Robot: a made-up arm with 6 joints. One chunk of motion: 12 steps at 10 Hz.
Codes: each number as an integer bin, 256 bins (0 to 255) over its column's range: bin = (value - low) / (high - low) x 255, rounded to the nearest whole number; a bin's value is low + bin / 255 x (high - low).
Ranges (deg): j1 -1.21..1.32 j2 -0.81..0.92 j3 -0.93..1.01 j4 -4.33..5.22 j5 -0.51..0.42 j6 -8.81..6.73
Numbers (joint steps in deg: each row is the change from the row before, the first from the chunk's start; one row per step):
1: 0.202 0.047 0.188 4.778 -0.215 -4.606
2: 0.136 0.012 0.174 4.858 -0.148 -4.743
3: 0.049 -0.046 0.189 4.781 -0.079 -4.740
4: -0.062 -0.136 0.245 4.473 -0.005 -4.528
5: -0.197 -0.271 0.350 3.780 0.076 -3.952
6: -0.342 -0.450 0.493 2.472 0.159 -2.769
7: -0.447 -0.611 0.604 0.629 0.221 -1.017
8: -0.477 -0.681 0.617 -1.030 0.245 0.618
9: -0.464 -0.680 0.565 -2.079 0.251 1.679
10: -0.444 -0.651 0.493 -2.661 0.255 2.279
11: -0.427 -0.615 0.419 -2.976 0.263 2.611
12: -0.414 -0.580 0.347 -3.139 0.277 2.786
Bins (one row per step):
1: 142 126 147 243 81 69
2: 136 121 145 245 99 67
3: 127 113 147 243 118 67
4: 116 99 154 235 138 70
5: 102 79 168 217 161 80
6: 87 53 187 182 183 99
7: 77 29 202 132 200 128
8: 74 19 203 88 207 155
9: 75 19 197 60 209 172
10: 77 23 187 45 210 182
11: 79 29 177 36 212 187
12: 80 34 168 32 216 190

